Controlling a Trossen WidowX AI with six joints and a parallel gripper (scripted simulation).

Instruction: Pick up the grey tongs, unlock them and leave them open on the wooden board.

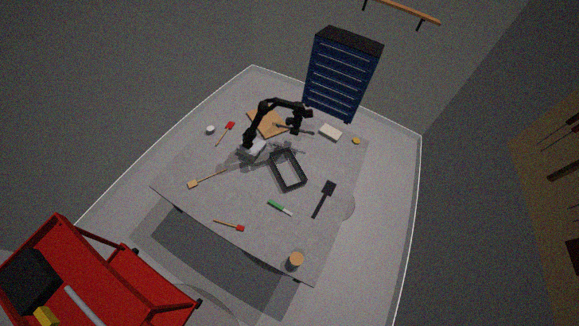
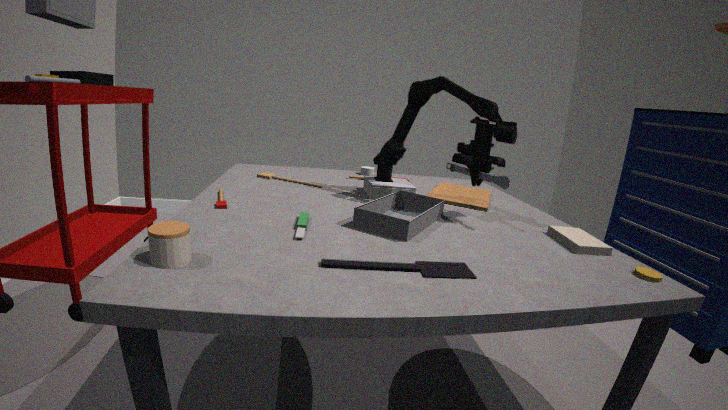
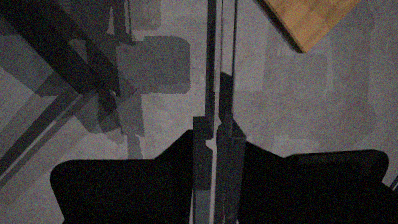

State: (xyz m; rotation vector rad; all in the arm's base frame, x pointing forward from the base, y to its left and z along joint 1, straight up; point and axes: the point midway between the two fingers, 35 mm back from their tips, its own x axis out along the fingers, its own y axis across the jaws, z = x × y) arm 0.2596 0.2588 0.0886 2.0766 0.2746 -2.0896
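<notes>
My gripper tip is now 30 cm past the wooden board, 10 cm above it and 9 cm to the right of it. Also, from my gripper tip: roasting tin: 26 cm to the right, 9 cm ahead, 8 cm below; then pale block: 27 cm to the left, 23 cm ahead, 9 cm below; then black spatula: 41 cm ahead, 32 cm to the right, 10 cm below.
</notes>
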